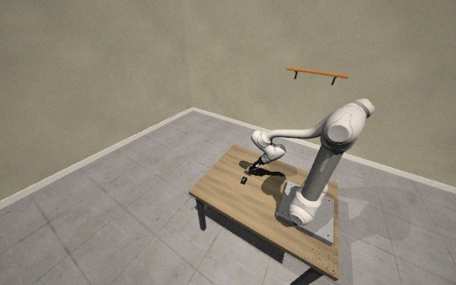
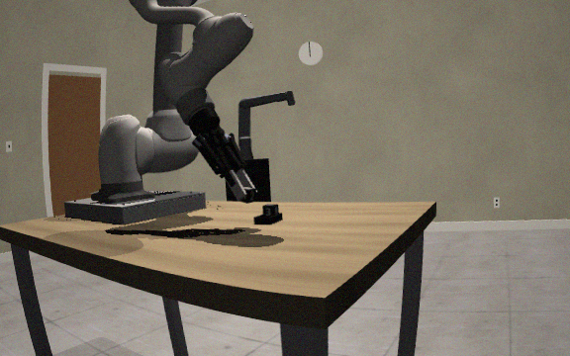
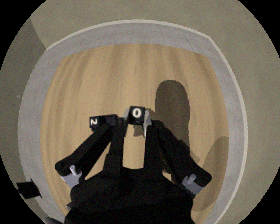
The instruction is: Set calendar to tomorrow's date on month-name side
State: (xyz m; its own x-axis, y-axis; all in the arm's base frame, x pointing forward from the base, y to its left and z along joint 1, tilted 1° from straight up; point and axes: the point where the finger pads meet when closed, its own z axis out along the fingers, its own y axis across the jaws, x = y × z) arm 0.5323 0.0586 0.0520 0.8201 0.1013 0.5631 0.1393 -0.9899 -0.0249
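Right now my hand is 10 mm past the dark calendar tray, 90 mm to the right of it and 90 mm above it. Round my hand: dark cube (20 mm ahead, 20 mm below).
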